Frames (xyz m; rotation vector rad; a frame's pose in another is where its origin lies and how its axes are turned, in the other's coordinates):
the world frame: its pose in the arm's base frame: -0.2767 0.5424 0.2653 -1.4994 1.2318 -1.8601
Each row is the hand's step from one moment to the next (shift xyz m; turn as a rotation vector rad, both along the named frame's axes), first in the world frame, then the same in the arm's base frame.
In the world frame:
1: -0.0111 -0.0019 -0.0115 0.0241 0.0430 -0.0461
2: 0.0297 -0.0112 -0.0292 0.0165 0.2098 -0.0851
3: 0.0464 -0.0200 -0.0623 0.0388 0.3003 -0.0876
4: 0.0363 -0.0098 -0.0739 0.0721 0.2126 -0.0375
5: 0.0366 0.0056 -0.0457 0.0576 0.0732 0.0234
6: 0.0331 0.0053 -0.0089 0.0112 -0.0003 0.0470
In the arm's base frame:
1: -0.0070 0.0138 -0.0044 -0.0583 -0.0240 -0.0241
2: -0.0344 -0.0074 0.0250 -0.1228 -0.0875 -0.1697
3: -0.0688 -0.0043 0.0410 -0.1485 -0.1494 -0.2345
4: -0.0784 0.0027 0.0268 -0.0960 -0.1498 -0.1420
5: -0.0550 -0.0153 0.0143 -0.0092 -0.0904 -0.0311
6: -0.0195 -0.0256 0.0130 0.0405 -0.0255 0.0067

